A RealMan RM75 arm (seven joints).
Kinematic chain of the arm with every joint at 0, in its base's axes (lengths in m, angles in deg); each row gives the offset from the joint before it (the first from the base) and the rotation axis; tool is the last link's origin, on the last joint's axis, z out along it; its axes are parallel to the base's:
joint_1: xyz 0 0 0.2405 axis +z
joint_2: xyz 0 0 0 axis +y
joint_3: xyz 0 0 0.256 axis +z
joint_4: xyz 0 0 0 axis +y
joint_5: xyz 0 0 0.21 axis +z
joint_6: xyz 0 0 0 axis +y
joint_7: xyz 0 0 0.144 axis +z
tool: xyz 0 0 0
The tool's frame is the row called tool.
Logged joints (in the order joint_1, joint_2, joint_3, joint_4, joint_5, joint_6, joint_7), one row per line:
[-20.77, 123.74, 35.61, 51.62, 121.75, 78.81, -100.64]
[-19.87, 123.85, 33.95, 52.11, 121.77, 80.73, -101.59]
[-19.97, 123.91, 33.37, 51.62, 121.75, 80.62, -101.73]
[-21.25, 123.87, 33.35, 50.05, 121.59, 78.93, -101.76]
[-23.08, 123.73, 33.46, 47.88, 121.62, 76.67, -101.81]
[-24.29, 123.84, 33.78, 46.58, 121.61, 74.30, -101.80]
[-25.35, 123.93, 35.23, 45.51, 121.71, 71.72, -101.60]
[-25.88, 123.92, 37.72, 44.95, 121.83, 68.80, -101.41]
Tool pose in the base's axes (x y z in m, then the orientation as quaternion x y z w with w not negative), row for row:
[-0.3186, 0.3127, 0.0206, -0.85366, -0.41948, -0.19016, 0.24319]
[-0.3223, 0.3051, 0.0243, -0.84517, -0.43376, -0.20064, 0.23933]
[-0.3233, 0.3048, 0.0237, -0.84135, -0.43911, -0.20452, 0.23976]
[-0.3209, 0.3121, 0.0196, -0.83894, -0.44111, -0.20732, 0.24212]
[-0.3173, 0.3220, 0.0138, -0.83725, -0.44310, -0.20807, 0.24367]
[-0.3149, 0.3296, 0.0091, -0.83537, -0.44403, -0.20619, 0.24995]
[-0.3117, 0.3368, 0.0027, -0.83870, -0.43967, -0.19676, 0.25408]
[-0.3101, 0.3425, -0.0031, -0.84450, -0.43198, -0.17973, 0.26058]
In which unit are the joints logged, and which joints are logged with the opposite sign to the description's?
The joints are logged in degrees. Opposite sign: joint_2.
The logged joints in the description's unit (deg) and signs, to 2 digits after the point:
[-20.77, -123.74, 35.61, 51.62, 121.75, 78.81, -100.64]
[-19.87, -123.85, 33.95, 52.11, 121.77, 80.73, -101.59]
[-19.97, -123.91, 33.37, 51.62, 121.75, 80.62, -101.73]
[-21.25, -123.87, 33.35, 50.05, 121.59, 78.93, -101.76]
[-23.08, -123.73, 33.46, 47.88, 121.62, 76.67, -101.81]
[-24.29, -123.84, 33.78, 46.58, 121.61, 74.30, -101.80]
[-25.35, -123.93, 35.23, 45.51, 121.71, 71.72, -101.60]
[-25.88, -123.92, 37.72, 44.95, 121.83, 68.80, -101.41]

